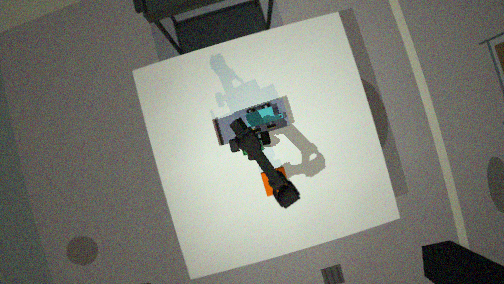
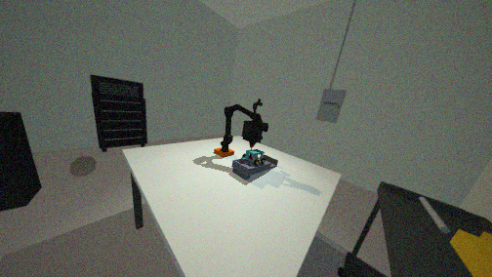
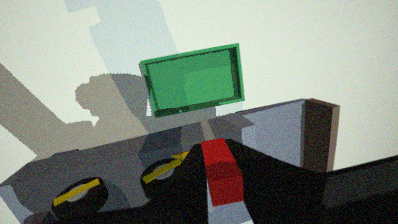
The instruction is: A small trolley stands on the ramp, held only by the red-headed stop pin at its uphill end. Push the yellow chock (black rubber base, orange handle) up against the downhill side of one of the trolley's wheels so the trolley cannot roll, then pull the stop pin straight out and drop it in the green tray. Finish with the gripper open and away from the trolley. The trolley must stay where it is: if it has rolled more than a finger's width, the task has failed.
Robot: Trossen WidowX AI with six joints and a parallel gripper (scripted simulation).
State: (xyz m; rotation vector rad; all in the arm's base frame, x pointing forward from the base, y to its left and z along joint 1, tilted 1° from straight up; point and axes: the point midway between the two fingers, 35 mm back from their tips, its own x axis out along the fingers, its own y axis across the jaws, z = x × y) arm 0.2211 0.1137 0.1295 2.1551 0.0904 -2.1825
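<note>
Now: gripper tip 30 mm past the green tray and 140 mm above it. The rest, counted from my gripper tip: yellow chock (50 mm ahead, 50 mm below); then red-headed stop pin (right at my gripper tip); then teal trolley (120 mm ahead, 70 mm to the right, 30 mm below).
</note>
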